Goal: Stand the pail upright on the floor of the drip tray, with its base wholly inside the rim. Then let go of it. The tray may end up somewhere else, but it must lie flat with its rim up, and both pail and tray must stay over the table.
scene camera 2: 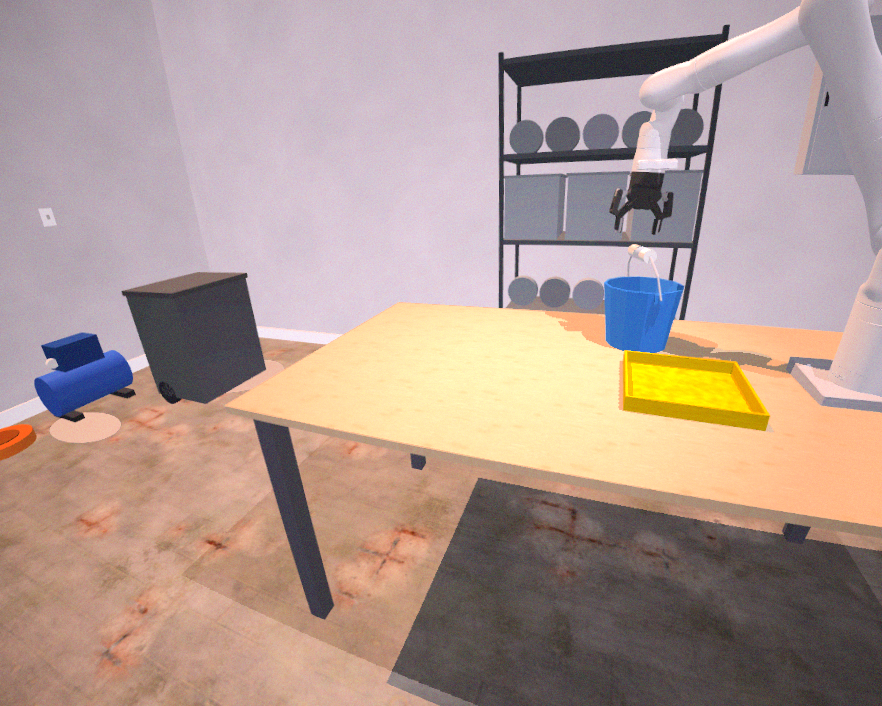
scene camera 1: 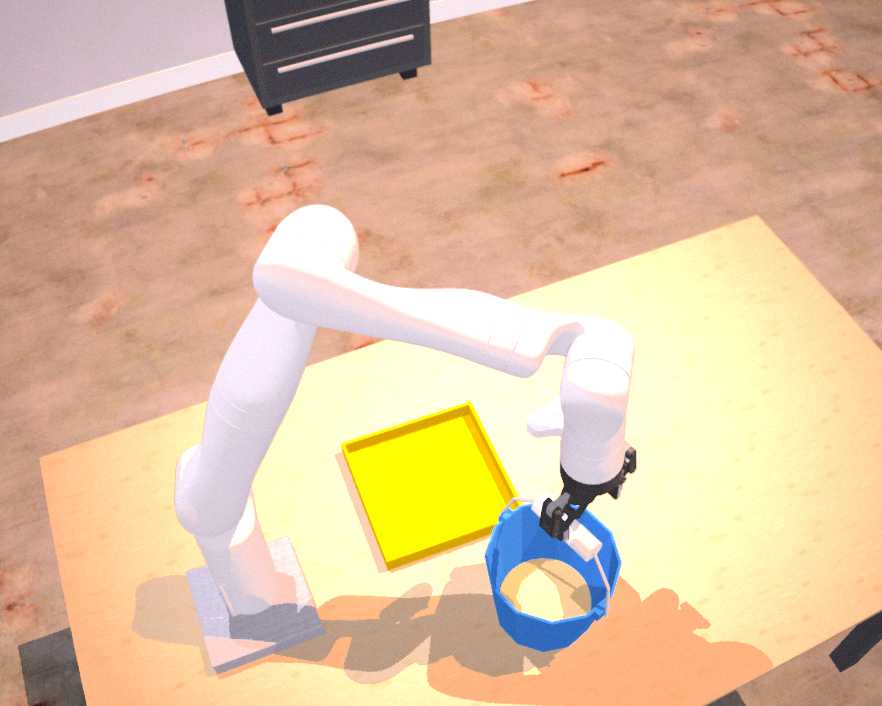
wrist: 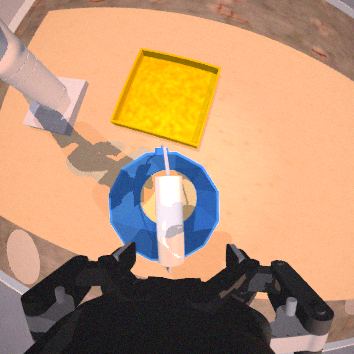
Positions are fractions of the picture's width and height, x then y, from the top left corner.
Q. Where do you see a yellow drip tray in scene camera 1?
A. At 0.49, 0.68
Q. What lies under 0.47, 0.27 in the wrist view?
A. A yellow drip tray.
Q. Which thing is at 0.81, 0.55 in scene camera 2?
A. A yellow drip tray.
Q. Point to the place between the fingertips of my gripper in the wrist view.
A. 0.51, 0.72
